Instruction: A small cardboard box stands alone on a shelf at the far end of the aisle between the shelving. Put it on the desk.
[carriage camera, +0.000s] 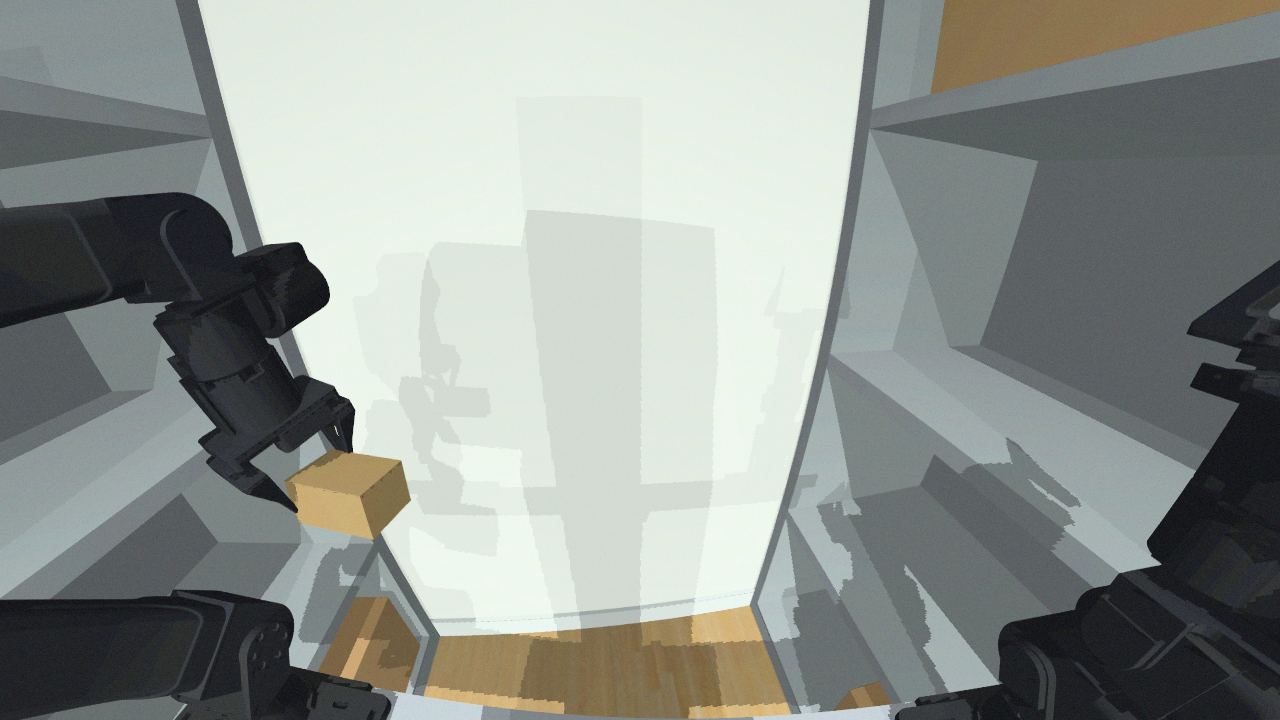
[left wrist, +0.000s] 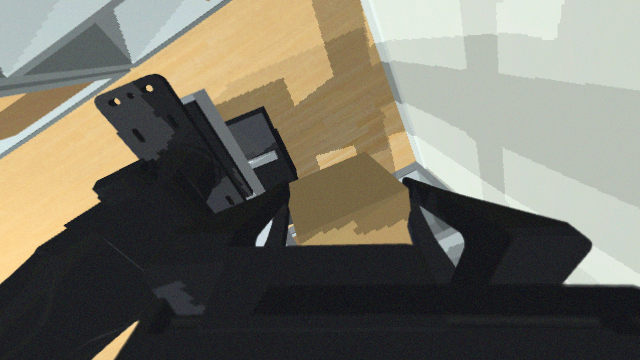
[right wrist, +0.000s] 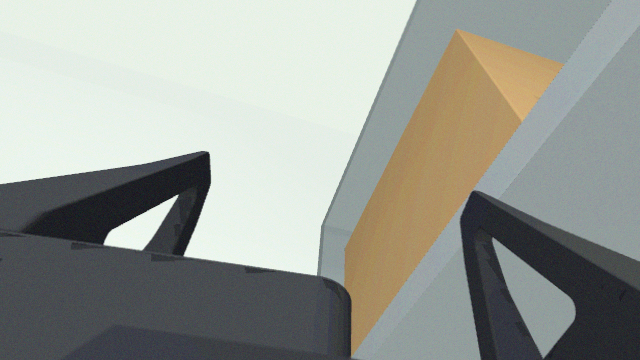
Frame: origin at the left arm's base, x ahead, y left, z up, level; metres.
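Seen in the pictures: left gripper, between the fingertips: (carriage camera: 323, 484) (left wrist: 344, 188); right gripper, between the fingertips: (right wrist: 338, 185); left arm's base, origin of its link: (left wrist: 192, 167).
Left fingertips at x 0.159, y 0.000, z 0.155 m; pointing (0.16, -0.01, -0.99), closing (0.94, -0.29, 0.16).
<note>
Pixels of each thing's middle, then the offset from my left fingertips to it. Level surfaces: height alone.
- small cardboard box, middle of its body: (left wrist: 353, 238) (carriage camera: 350, 491) 0.001 m up, 0.006 m back, 0.040 m right
- wooden floor, height of its surface: 1.028 m down
- large brown box, middle of its body: (right wrist: 492, 245) 0.555 m up, 0.146 m ahead, 0.927 m right
A small cardboard box (carriage camera: 349, 494) (left wrist: 350, 200) is held in the air at the lower left of the carriage view, in front of the left shelving. My left gripper (carriage camera: 324, 479) (left wrist: 344, 188) is shut on it, with one finger on each side of the box. My right gripper (right wrist: 338, 185) is open with nothing between its fingers. In the carriage view part of the right gripper shows at the right edge, beside the right shelving. The desk does not show in these views.
Grey shelving (carriage camera: 198, 89) stands on the left and more shelving (carriage camera: 845, 223) on the right. A pale wall (carriage camera: 760, 161) closes the aisle above a wooden floor (carriage camera: 608, 662). A large brown box (carriage camera: 1074, 40) (right wrist: 425, 175) sits on an upper right shelf; another brown box (carriage camera: 371, 640) is low at left.
</note>
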